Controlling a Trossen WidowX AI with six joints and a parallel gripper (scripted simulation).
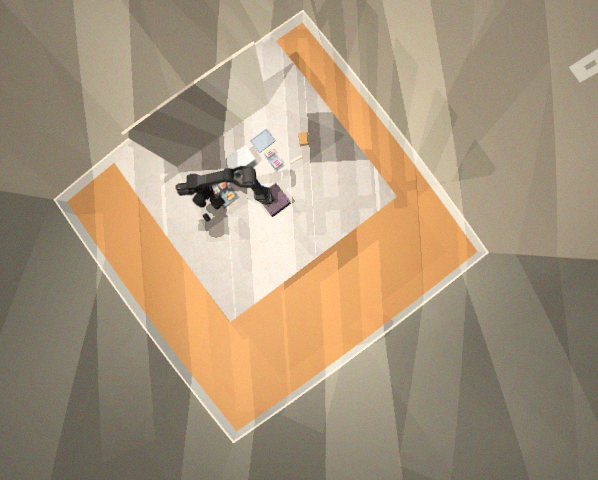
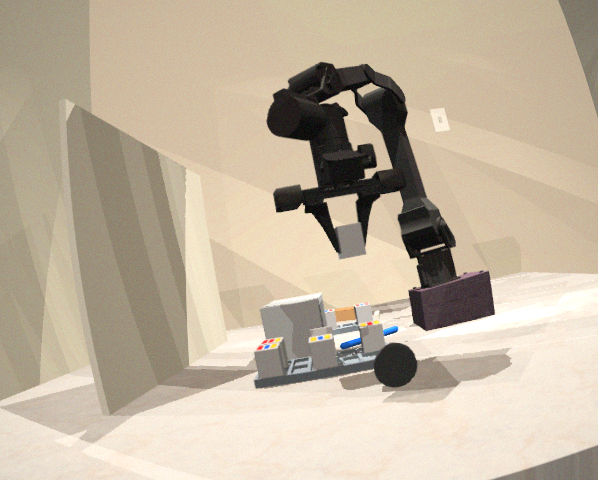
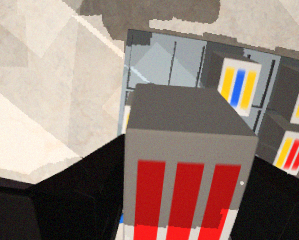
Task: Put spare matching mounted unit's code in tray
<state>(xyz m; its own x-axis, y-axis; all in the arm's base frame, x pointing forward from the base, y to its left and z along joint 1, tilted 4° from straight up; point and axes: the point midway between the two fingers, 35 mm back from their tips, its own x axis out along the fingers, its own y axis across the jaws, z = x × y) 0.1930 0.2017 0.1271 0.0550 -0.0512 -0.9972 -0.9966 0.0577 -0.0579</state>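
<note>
Right now the tray is 10 cm ahead of my gripper tip, 43 cm to the right of it and 16 cm below it. Round my gripper tip: grey rack (6 cm ahead, 3 cm to the right, 16 cm below); then mounted unit (8 cm ahead, 23 cm to the right, 12 cm below); then black disc (15 cm to the left, 14 cm below).
</note>
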